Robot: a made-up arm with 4 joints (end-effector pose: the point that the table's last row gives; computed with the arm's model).
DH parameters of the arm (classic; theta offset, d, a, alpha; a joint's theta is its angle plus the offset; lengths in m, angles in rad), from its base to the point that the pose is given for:
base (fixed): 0 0.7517 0.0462 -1.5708
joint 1: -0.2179 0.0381 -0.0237 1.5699
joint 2: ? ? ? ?
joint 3: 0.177 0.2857 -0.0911 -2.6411
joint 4: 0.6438 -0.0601 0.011 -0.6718
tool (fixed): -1.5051 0.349 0 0
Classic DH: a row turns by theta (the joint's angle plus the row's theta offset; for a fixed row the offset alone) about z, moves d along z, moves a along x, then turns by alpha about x.
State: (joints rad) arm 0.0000 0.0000 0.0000 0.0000
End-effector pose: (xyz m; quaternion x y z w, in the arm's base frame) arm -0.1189 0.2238 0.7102 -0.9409 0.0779 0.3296 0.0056
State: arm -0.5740 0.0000 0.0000 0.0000
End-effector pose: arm -0.0700 0.2238 0.6272 -0.9957 0.0731 0.0498 0.0274
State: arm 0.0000 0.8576 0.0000 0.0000
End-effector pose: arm -0.2066 0.0488 0.6910 0.8877 0.2815 -0.2954 0.2133
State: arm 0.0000 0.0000 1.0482 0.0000
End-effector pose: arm -0.1559 0.0202 0.7852 -0.8067 -0.4127 0.4208 0.0437
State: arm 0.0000 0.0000 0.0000 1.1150
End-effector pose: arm 0.0122 0.4129 0.7102 -0.7572 0.5639 0.2767 0.1791
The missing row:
joint 2: -1.1735 -0.0733 -0.0284 -0.695
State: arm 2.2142 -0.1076 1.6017 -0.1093
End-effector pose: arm 0.1378 -0.0723 0.8488 0.0536 -0.2129 0.7562 0.6164
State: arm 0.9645 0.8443 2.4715 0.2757
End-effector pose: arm 0.1709 -0.0852 0.6596 0.2095 -0.8279 0.4552 0.2521
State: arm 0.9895 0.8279 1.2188 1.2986
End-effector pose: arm -0.0240 0.0077 1.0953 0.4450 0.2188 -0.8630 0.0963
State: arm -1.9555 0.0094 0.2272 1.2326
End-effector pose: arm 0.0837 0.4108 0.6797 -0.7029 0.1409 -0.4482 0.5340
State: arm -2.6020 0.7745 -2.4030 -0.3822
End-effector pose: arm 0.0911 0.1537 0.9246 -0.0697 0.3231 -0.7584 0.5618
